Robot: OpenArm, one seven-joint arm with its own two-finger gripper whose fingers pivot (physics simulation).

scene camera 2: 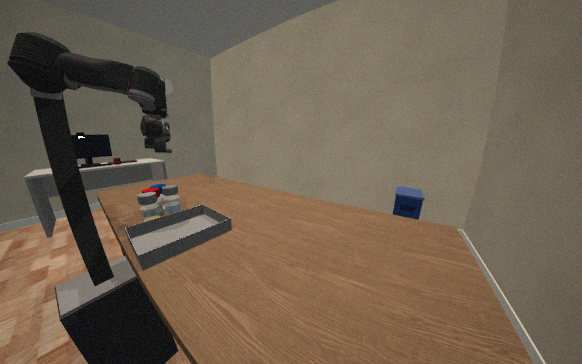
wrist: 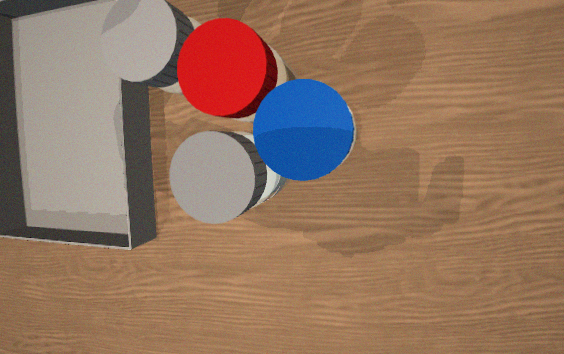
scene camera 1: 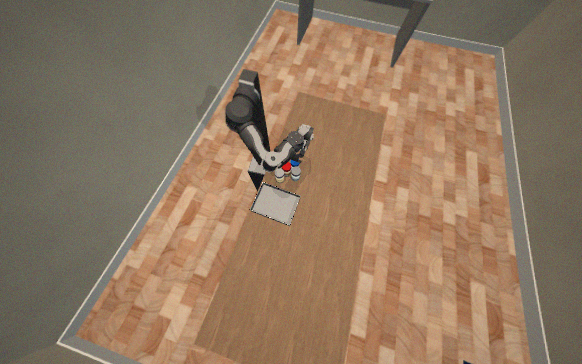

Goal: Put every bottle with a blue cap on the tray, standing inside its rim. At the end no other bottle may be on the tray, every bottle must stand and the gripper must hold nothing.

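The blue-capped bottle (scene camera 1: 295, 163) (scene camera 2: 158, 186) (wrist: 303, 130) stands on the table, off the tray, at the corner of the group farthest from the tray. The red-capped bottle (scene camera 1: 286, 166) (scene camera 2: 150, 191) (wrist: 222, 67) stands close beside it. Two grey-capped bottles stand nearer the tray, one (scene camera 1: 279, 175) (scene camera 2: 148, 200) (wrist: 140, 40) beside the red cap and one (scene camera 1: 296, 173) (scene camera 2: 170, 192) (wrist: 212, 177) beside the blue cap. The grey tray (scene camera 1: 275, 205) (scene camera 2: 185, 245) (wrist: 139, 165) holds no bottle. My gripper (scene camera 2: 159, 149) is open, empty, high above the table near the bottles; its fingers do not show in the wrist view.
The arm's dark post (scene camera 2: 75, 190) rises from a base box (scene camera 2: 115, 310) beside the table edge, close to the tray and bottles. A white desk (scene camera 2: 122, 167) with a monitor (scene camera 2: 95, 147) stands behind. A blue bin (scene camera 2: 409, 204) stands beyond the table's far side.
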